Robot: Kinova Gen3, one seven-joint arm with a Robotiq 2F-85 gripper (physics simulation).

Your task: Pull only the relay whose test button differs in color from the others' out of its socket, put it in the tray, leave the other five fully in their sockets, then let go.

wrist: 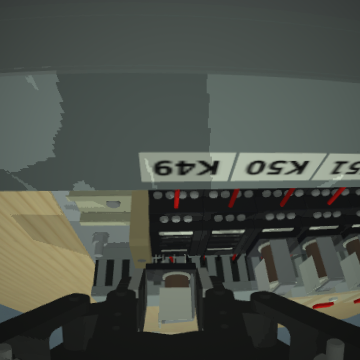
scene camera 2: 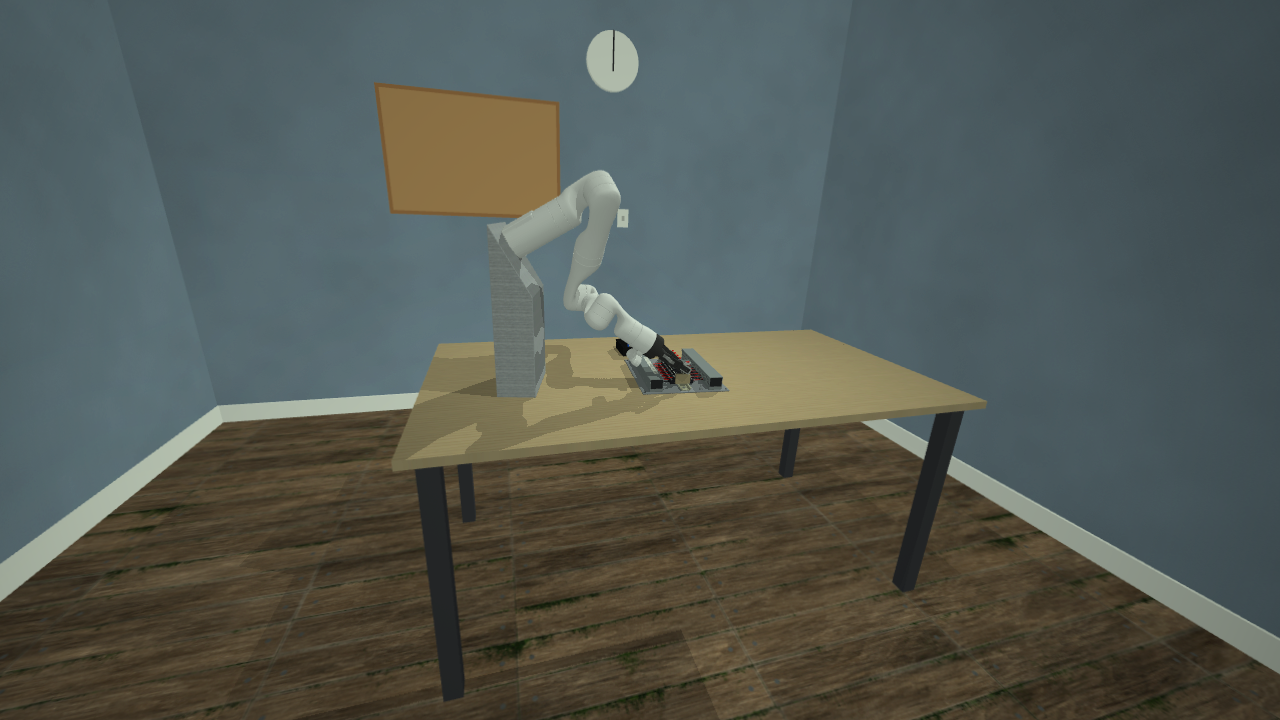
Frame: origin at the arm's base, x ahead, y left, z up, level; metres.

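Where they show: gripper, fingertip midpoint: [wrist: 170, 283] [scene camera 2: 688, 369]; arm's base, link origin: [scene camera 2: 512, 243].
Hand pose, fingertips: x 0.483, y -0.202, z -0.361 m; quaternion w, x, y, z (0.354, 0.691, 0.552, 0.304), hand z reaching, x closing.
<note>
Each offset is from my fingertips to the top centre of the thing. "spot": to the spot under its first point. Level surfaces: height alone.
My gripper [scene camera 2: 682, 368] [wrist: 170, 283] is shut on a relay {dx -0.006, dy +0.001, dz +0.030 m} [wrist: 176, 306], with a clear case and brown coil. In the wrist view the relay is in front of the K49 socket {spot: dx -0.047, dy +0.008, dz -0.025 m} [wrist: 164, 206], and small pins show at its far end. Its test button is hidden. No seated relay shows in the K49 socket or in the K50 socket {spot: dx -0.041, dy +0.036, dz -0.024 m} [wrist: 222, 206]. Farther right, a relay {dx -0.007, dy +0.060, dz +0.021 m} [wrist: 274, 265] and another relay {dx -0.001, dy +0.086, dz +0.021 m} [wrist: 320, 265] stand in their sockets, with a third partly cut off. Red pieces show below them. I cannot identify the tray.
A grey wire duct [scene camera 2: 702, 366] [wrist: 280, 115] with labels runs along the socket row. A tan end block {dx -0.023, dy -0.010, dz -0.008 m} [scene camera 2: 682, 379] [wrist: 140, 230] stands beside K49. A second slotted duct [scene camera 2: 646, 376] [wrist: 107, 285] lies opposite. A dark object {dx +0.006, dy +0.367, dz -0.013 m} [scene camera 2: 622, 345] is on the table {dz -0.048 m} [scene camera 2: 805, 385] behind the panel.
</note>
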